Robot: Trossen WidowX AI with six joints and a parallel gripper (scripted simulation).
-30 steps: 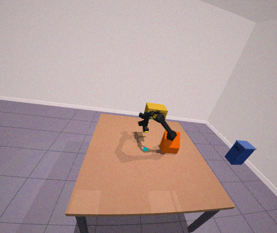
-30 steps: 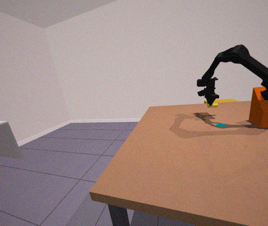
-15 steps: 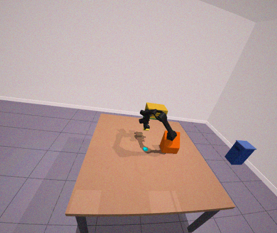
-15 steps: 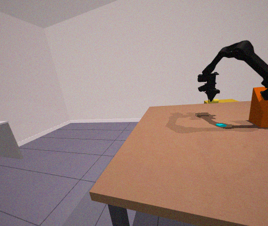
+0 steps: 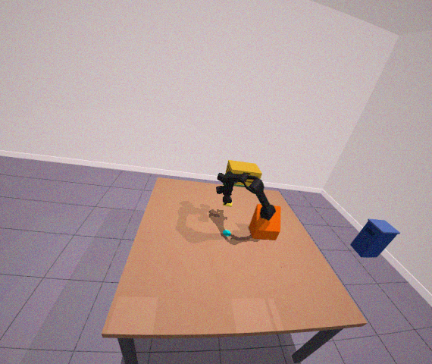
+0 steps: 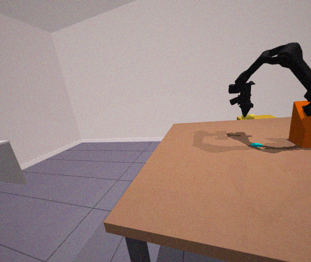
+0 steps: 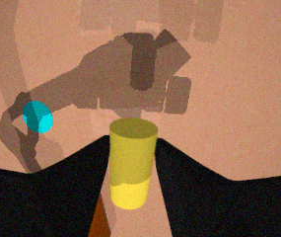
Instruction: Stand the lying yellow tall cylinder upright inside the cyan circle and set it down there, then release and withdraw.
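The cyan circle is 20 mm behind my gripper tip, 170 mm to the left of it and 140 mm below it. Round my gripper tip: yellow cylinder: 20 mm behind.
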